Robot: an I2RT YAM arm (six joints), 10 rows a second.
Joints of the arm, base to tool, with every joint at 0 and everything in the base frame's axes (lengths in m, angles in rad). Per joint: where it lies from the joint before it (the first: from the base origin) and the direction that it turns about. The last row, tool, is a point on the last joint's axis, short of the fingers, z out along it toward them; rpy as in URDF.
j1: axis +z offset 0 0 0.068
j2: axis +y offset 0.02 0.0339 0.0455
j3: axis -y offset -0.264 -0.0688 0
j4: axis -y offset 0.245 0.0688 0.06
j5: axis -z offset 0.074 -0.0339 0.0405
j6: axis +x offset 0.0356 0 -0.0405
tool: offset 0 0 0 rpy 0 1.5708 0
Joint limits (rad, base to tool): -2.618..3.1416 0..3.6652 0..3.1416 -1.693..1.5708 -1.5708..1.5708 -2.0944..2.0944
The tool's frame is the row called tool.
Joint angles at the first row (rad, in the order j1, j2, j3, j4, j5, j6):
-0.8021 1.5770 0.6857 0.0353 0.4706 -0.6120
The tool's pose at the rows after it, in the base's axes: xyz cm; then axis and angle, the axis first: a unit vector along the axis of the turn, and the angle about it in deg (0 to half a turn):
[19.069 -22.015 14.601 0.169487 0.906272 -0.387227 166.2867]
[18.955 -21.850 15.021 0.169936 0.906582 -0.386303 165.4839]
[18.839 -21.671 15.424 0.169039 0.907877 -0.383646 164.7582]
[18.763 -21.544 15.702 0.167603 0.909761 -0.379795 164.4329]
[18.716 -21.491 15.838 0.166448 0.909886 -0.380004 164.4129]
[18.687 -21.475 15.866 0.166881 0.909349 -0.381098 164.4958]
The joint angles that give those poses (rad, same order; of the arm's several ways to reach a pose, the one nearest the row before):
-0.8023 1.5702 0.6857 0.0277 0.4638 -0.6082
-0.8023 1.5491 0.6834 0.0173 0.4536 -0.6056
-0.8023 1.5285 0.6822 0.0027 0.4407 -0.6042
-0.8023 1.5149 0.6841 -0.0147 0.4302 -0.6033
-0.8023 1.5084 0.6842 -0.0203 0.4295 -0.6058
-0.8023 1.5065 0.6834 -0.0207 0.4324 -0.6060

